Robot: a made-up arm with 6 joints.
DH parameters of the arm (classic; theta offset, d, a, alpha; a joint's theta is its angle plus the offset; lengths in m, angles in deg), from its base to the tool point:
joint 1: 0 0.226 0 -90
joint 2: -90 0 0.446 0
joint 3: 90 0.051 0 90
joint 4: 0 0.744 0 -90
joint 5: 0 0 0 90
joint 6: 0 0.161 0 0
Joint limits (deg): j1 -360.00..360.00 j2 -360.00..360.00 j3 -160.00..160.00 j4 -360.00..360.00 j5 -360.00..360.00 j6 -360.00..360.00
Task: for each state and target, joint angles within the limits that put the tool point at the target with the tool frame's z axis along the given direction. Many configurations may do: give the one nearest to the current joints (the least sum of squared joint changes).
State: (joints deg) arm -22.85 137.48 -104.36 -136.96 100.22 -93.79
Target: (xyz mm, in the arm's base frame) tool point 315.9 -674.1 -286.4 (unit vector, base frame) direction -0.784 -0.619 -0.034
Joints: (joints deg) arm -56.44 182.36 -87.64 -88.44 85.12 -93.79
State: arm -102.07 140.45 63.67 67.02 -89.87 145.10
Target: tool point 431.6 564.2 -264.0 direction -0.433 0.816 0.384
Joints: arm -134.77 170.30 91.03 115.51 -77.69 145.10
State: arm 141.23 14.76 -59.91 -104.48 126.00 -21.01
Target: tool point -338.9 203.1 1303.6 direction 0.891 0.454 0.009
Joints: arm 159.06 31.33 -10.47 -130.27 103.31 -21.01
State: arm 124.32 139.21 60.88 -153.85 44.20 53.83
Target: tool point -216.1 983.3 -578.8 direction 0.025 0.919 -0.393
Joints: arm 101.38 108.43 35.39 -157.27 32.19 53.83
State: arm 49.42 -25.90 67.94 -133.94 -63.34 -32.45
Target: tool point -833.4 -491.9 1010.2 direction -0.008 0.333 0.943
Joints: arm 36.19 -68.13 16.94 -162.24 -63.72 -32.45
